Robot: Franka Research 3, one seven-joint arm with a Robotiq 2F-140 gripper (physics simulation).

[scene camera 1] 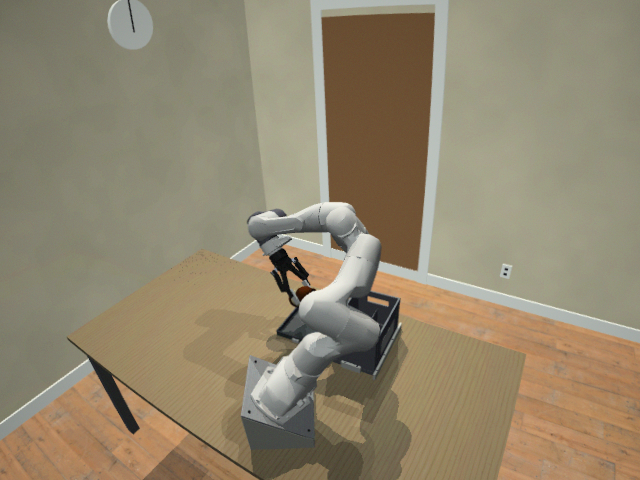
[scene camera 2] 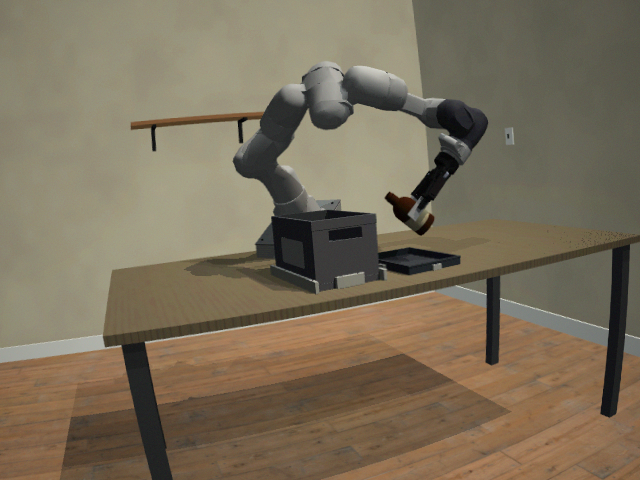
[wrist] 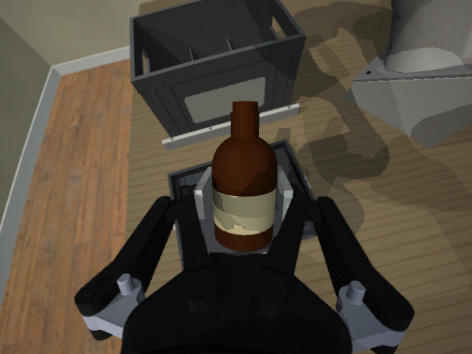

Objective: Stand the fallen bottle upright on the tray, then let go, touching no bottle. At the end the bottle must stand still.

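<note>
A brown bottle with a cream label is held in the air above the tray. It is tilted, its neck pointing up and toward the crate side, its base lower on the far side from the crate. My gripper is shut on the bottle's body, one finger on each side around the label. The dark shallow tray lies flat on the table below, a gap under the bottle's base. The bottle and fingers hide part of the tray in the wrist view.
A tall dark crate with inner dividers stands beside the tray, with light strips along its foot. The robot's grey base block stands on the table. The arm hides part of the crate in scene camera 1.
</note>
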